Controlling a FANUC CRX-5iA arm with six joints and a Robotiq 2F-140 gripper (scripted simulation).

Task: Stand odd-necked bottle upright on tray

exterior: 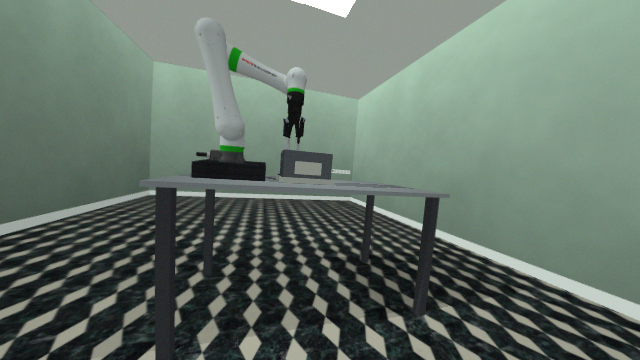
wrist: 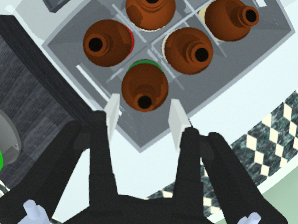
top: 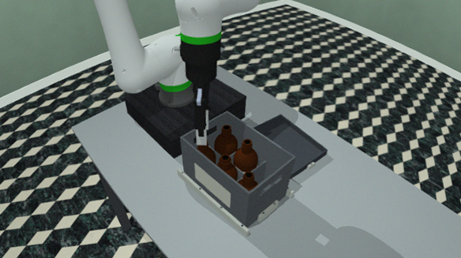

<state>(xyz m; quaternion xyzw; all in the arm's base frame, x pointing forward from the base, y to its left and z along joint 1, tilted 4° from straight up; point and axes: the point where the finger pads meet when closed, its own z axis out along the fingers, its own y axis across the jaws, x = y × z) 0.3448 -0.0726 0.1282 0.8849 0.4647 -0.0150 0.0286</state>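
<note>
My gripper is now 120 mm above the glass bottle, 90 mm to the right of it and 20 mm past it. Also, from my hand: brown bottle (120 mm below, 90 mm ahead, 20 mm to the left); crate (130 mm below, 80 mm ahead, 60 mm to the left); dark grey tray (320 mm to the left, 200 mm below, 20 mm ahead).
</note>
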